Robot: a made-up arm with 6 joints. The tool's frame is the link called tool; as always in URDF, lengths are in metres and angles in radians. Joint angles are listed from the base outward.
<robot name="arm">
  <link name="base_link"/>
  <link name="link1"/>
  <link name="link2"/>
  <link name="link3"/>
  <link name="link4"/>
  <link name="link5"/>
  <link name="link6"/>
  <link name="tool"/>
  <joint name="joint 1" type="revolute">
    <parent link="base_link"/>
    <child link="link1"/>
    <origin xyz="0 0 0.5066"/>
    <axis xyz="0 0 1"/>
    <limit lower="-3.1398" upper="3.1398"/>
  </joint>
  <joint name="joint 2" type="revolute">
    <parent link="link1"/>
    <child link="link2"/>
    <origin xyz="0 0 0"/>
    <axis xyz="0 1 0"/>
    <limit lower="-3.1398" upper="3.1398"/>
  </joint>
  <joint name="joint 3" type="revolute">
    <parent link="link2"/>
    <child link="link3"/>
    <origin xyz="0 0 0.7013"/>
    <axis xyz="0 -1 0"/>
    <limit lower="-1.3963" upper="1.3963"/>
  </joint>
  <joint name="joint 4" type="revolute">
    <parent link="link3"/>
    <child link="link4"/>
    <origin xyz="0 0 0"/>
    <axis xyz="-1 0 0"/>
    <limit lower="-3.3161" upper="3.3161"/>
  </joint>
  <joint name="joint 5" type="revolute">
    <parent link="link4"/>
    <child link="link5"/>
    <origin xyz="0.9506 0 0"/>
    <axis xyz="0 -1 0"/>
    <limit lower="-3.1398" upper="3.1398"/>
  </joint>
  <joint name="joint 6" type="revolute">
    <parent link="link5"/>
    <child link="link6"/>
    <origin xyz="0 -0.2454 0"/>
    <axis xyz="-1 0 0"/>
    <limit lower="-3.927" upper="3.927"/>
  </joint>
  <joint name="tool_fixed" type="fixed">
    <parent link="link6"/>
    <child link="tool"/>
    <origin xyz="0 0 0"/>
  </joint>
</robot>
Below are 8 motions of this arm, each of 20 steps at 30 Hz.
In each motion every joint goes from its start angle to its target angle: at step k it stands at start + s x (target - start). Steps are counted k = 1, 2, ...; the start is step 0. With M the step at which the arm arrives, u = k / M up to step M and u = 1 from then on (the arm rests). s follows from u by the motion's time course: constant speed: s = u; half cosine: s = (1 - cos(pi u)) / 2; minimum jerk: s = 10 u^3 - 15 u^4 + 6 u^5.
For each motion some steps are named. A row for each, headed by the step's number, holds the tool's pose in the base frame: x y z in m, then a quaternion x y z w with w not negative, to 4 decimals.
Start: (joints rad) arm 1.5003 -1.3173 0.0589 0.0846 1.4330 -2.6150
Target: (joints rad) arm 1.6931 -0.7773 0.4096 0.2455 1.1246 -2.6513
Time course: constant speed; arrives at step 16
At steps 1, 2, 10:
1: 0.2147 -0.5138 1.6405 -0.2919 0.0732 -0.7539 0.5840
2: 0.2213 -0.4955 1.6615 -0.3008 0.0608 -0.7543 0.5804
10: 0.2575 -0.3202 1.8157 -0.3655 -0.0414 -0.7521 0.5469

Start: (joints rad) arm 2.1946 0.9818 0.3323 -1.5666 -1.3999 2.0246
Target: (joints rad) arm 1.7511 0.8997 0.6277 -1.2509 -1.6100 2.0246
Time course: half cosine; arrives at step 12
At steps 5, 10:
5: -0.5419 1.1622 0.2374 0.0788 -0.0072 -0.9736 0.2142
10: -0.2195 1.3763 0.4370 0.1252 0.0891 -0.9735 0.1691

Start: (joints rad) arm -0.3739 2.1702 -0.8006 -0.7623 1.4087 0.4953
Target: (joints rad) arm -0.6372 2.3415 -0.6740 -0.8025 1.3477 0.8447
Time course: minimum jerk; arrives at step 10
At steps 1, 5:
1: -0.4252 -0.0228 0.1160 -0.2327 0.7653 -0.2397 0.5502
5: -0.4541 0.0524 0.0934 -0.2212 0.8144 -0.2050 0.4957

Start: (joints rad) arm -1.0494 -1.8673 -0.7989 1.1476 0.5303 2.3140
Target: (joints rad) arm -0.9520 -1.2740 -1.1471 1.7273 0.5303 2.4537
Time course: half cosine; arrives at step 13
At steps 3, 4, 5, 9, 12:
3: -0.2346 0.2315 1.2596 0.7284 -0.2913 0.3449 0.5154
4: -0.1925 0.1798 1.2648 0.7464 -0.2960 0.3001 0.5150
5: -0.1416 0.1201 1.2633 0.7659 -0.2971 0.2461 0.5144
9: 0.0786 -0.1018 1.1646 0.8245 -0.2447 0.0091 0.5102
12: 0.1655 -0.1705 1.0794 0.8354 -0.1943 -0.0896 0.5062

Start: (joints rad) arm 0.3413 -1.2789 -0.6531 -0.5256 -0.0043 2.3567
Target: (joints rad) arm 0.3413 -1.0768 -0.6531 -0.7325 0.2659 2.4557
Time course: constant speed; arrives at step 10
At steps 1, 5, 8, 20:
1: 0.2461 -0.1351 1.1583 -0.7081 -0.3089 -0.1432 0.6186
5: 0.2993 -0.1042 1.1264 -0.6922 -0.2883 -0.1570 0.6427
8: 0.3363 -0.0812 1.0995 -0.6813 -0.2674 -0.1684 0.6603
20: 0.3594 -0.0660 1.0804 -0.6747 -0.2509 -0.1763 0.6714

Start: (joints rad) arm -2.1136 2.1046 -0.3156 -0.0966 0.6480 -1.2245
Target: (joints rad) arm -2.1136 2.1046 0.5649 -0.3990 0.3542 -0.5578
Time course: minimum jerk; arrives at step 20
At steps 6, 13, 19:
6: -0.1872 0.1597 -0.5506 -0.6921 0.0241 0.7114 0.1195
13: -0.3846 -0.1878 -0.7723 0.6196 -0.0448 -0.7825 0.0430
19: -0.4711 -0.3431 -0.8033 0.5848 -0.0547 -0.8029 0.1024

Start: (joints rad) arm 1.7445 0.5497 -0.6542 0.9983 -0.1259 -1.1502
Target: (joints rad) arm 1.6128 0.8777 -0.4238 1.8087 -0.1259 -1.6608
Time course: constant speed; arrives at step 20
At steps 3, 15, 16, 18, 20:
3: -0.0370 0.9360 0.2698 -0.4414 0.3921 0.5592 0.5820
15: -0.0843 1.0074 0.1585 -0.4812 0.3554 0.5675 0.5658
16: -0.0878 1.0106 0.1475 -0.4842 0.3527 0.5684 0.5639
18: -0.0945 1.0157 0.1251 -0.4902 0.3473 0.5705 0.5600
20: -0.1007 1.0190 0.1018 -0.4959 0.3422 0.5728 0.5558

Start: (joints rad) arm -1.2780 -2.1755 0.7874 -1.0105 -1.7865 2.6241
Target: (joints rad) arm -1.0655 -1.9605 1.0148 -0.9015 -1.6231 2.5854
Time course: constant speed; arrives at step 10
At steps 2, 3, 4, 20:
2: -0.6188 1.3659 0.5015 0.9033 -0.0861 0.2443 0.3420
3: -0.6528 1.3598 0.5118 0.9024 -0.0729 0.2574 0.3378
4: -0.6867 1.3525 0.5222 0.9012 -0.0596 0.2704 0.3335
20: -0.8856 1.2864 0.5873 0.8875 0.0191 0.3459 0.3039

